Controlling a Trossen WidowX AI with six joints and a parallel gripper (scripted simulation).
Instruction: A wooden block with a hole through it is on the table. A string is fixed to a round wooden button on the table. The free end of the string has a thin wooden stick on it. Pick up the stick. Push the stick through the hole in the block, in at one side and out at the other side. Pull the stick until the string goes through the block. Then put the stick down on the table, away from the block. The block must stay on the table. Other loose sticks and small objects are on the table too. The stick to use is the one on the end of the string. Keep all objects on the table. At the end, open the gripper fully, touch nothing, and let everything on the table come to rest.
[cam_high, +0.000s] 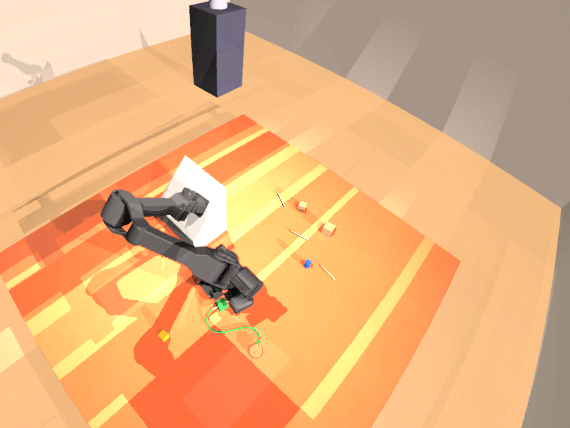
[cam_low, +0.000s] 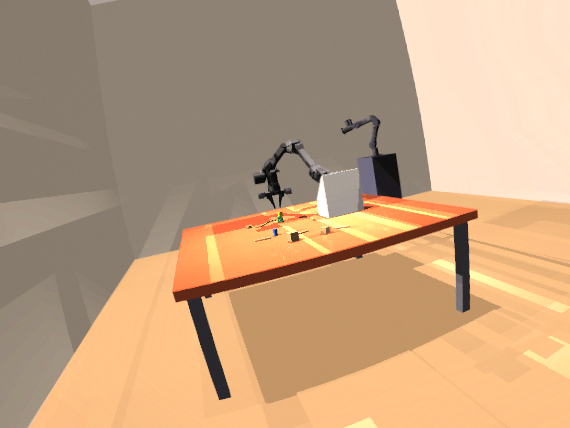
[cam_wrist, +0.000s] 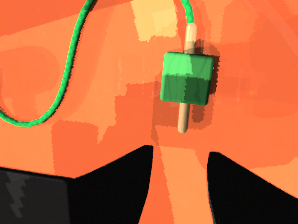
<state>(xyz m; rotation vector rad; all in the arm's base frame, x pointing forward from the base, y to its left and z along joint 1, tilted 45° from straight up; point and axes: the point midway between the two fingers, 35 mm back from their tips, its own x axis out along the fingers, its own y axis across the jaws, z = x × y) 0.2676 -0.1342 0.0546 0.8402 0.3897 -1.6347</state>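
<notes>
My gripper tip is 1 cm past the green block, 3 cm to the left of it and 7 cm above it. Also, from my gripper tip: yellow cube (7 cm behind, 22 cm to the right, 7 cm below); then thin wooden stick (2 cm behind, 4 cm to the right, 7 cm below); then round wooden button (17 cm ahead, 7 cm to the right, 7 cm below).
</notes>
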